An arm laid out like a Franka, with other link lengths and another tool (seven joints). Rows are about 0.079 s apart.
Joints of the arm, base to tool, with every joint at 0 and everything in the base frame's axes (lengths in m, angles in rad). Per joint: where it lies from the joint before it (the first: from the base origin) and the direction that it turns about. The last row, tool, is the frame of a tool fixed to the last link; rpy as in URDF.
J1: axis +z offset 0 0 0.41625
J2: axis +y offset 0 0 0
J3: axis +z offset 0 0 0.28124
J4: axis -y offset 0.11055 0 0
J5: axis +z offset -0.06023 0 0.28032
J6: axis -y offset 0 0 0
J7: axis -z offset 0.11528 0 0
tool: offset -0.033 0.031 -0.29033 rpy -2.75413 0 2.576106
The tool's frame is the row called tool.
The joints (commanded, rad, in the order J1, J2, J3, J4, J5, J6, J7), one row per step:
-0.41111, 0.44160, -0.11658, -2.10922, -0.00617, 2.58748, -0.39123
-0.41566, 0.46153, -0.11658, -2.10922, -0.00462, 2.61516, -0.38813
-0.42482, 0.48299, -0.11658, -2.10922, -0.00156, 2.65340, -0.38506
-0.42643, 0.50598, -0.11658, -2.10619, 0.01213, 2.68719, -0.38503
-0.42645, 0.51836, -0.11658, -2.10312, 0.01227, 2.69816, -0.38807
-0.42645, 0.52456, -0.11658, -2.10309, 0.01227, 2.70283, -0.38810
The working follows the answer.
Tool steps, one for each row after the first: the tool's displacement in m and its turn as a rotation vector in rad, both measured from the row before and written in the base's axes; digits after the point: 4 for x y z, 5 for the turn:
0.0009, -0.0034, -0.0078, -0.00484, -0.00651, -0.00745
0.0018, -0.0066, -0.0076, -0.00886, -0.01468, -0.01272
0.0036, -0.0026, -0.0078, -0.00340, -0.01486, -0.01141
0.0005, -0.0008, -0.0045, -0.00211, -0.00057, 0.00362
-0.0006, 0.0001, -0.0028, 0.00016, 0.00162, 0.00027

Tool pose at each row, in the base's axes (x y z in m, rotation vector in rad; rounded; the steps above come from the unrounded poses):
0.4447, -0.2507, 0.1374, -1.01124, -2.79598, 0.64003
0.4456, -0.2541, 0.1296, -1.02597, -2.79624, 0.64410
0.4473, -0.2606, 0.1220, -1.05348, -2.79951, 0.65074
0.4510, -0.2633, 0.1142, -1.07852, -2.80380, 0.64939
0.4515, -0.2641, 0.1097, -1.07441, -2.80684, 0.65265
0.4509, -0.2640, 0.1070, -1.07300, -2.80568, 0.65301

